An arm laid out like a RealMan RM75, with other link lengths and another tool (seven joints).
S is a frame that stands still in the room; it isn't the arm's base.
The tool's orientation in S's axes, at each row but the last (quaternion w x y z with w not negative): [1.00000 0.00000 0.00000 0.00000]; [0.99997 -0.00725 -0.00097 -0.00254]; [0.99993 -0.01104 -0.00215 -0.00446]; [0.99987 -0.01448 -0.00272 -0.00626]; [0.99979 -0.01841 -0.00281 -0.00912]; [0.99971 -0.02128 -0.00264 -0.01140]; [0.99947 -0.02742 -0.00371 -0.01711]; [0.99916 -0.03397 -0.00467 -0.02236]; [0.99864 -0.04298 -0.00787 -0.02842]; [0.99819 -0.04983 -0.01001 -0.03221]
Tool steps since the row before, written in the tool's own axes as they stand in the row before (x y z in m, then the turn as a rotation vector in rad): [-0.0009 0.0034 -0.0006 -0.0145 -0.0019 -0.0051]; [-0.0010 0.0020 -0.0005 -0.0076 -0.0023 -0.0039]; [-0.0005 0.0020 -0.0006 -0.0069 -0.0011 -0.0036]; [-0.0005 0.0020 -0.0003 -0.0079 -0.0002 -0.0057]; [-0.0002 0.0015 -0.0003 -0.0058 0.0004 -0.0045]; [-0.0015 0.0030 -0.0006 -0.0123 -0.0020 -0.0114]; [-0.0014 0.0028 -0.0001 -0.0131 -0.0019 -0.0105]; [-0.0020 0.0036 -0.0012 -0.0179 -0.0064 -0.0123]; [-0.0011 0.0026 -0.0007 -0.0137 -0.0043 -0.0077]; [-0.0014 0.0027 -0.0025 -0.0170 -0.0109 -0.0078]
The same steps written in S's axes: [-0.0009 0.0034 -0.0006 -0.0145 -0.0019 -0.0051]; [-0.0010 0.0020 -0.0005 -0.0076 -0.0023 -0.0039]; [-0.0005 0.0020 -0.0006 -0.0069 -0.0011 -0.0036]; [-0.0005 0.0020 -0.0004 -0.0079 -0.0003 -0.0057]; [-0.0002 0.0015 -0.0004 -0.0058 0.0003 -0.0045]; [-0.0014 0.0030 -0.0007 -0.0123 -0.0022 -0.0114]; [-0.0013 0.0028 -0.0003 -0.0131 -0.0020 -0.0105]; [-0.0018 0.0036 -0.0015 -0.0181 -0.0064 -0.0120]; [-0.0009 0.0026 -0.0009 -0.0138 -0.0042 -0.0076]; [-0.0012 0.0025 -0.0028 -0.0175 -0.0105 -0.0071]
